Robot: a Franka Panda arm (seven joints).
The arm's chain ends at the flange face. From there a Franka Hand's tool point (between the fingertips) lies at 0.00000 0.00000 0.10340 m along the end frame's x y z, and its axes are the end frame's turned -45 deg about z.
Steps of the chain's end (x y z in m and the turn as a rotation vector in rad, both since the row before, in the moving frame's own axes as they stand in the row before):
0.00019, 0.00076, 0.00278, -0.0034, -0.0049, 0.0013
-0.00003, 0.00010, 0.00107, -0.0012, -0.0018, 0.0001
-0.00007, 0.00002, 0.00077, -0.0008, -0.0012, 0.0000
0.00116, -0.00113, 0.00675, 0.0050, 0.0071, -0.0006
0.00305, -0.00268, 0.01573, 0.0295, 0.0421, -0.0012
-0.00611, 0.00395, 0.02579, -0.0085, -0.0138, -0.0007
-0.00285, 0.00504, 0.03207, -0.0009, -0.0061, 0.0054
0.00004, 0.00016, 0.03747, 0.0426, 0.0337, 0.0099
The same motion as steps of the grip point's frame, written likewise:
-0.00101, 0.00056, 0.00278, 0.0011, -0.0059, 0.0013
-0.00031, 0.00001, 0.00107, 0.0004, -0.0021, 0.0001
-0.00021, -0.00006, 0.00077, 0.0003, -0.0014, 0.0000
0.00250, 0.00017, 0.00675, -0.0015, 0.0086, -0.0006
0.00928, 0.00118, 0.01559, -0.0089, 0.0506, -0.0012
-0.00874, -0.00191, 0.02578, 0.0037, -0.0158, -0.0007
-0.00609, 0.00117, 0.03207, 0.0037, -0.0049, 0.0054
0.00549, -0.00048, 0.03732, 0.0063, 0.0540, 0.0099

